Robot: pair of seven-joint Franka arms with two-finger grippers.
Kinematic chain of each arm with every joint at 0, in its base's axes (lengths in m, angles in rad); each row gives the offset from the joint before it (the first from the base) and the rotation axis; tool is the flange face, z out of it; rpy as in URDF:
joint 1: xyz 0 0 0.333 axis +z
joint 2: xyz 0 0 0 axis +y
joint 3: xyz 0 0 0.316 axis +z
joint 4: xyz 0.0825 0 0 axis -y
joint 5: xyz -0.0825 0 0.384 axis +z
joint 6: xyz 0 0 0 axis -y
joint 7: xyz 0.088 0 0 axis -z
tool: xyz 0 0 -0.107 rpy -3.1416 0 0
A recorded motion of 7 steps. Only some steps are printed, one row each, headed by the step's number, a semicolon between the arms.
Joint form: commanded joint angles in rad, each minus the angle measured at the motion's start. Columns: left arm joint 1, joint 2, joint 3, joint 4, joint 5, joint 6, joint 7; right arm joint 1, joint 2, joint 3, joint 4, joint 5, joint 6, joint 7.
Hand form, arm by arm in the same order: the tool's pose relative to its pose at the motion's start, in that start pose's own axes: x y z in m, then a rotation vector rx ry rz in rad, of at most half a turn. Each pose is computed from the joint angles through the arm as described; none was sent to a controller.
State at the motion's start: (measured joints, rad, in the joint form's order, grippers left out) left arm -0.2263 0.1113 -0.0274 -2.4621 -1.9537 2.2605 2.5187; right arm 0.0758 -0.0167 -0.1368 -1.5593 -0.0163 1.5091 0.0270
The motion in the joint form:
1: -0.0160 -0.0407 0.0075 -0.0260 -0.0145 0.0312 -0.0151; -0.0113 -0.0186 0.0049 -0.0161 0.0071 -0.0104 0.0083
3: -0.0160 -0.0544 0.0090 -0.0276 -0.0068 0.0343 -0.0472; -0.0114 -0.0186 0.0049 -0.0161 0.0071 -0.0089 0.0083
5: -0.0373 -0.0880 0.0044 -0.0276 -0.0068 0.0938 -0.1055; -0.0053 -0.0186 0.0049 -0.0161 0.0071 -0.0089 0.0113
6: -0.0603 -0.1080 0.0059 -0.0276 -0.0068 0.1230 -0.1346; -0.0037 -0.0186 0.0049 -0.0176 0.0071 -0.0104 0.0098
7: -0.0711 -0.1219 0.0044 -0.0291 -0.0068 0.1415 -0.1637; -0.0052 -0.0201 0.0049 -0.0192 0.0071 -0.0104 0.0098
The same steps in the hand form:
1: 0.0056 0.0061 -0.0078 0.0237 -0.0107 -0.0099; -0.0070 0.0035 -0.0013 0.0094 -0.0084 0.0141
3: 0.0105 0.0056 -0.0106 0.0256 -0.0084 -0.0288; -0.0068 0.0036 -0.0014 0.0095 -0.0069 0.0142
5: 0.0236 0.0094 -0.0125 0.0482 -0.0328 -0.0540; -0.0069 0.0003 -0.0015 0.0092 -0.0069 0.0111
6: 0.0326 0.0143 -0.0114 0.0531 -0.0418 -0.0610; -0.0070 -0.0005 -0.0007 0.0091 -0.0098 0.0080
7: 0.0381 0.0174 -0.0115 0.0580 -0.0469 -0.0770; -0.0075 0.0003 -0.0007 0.0093 -0.0100 0.0095

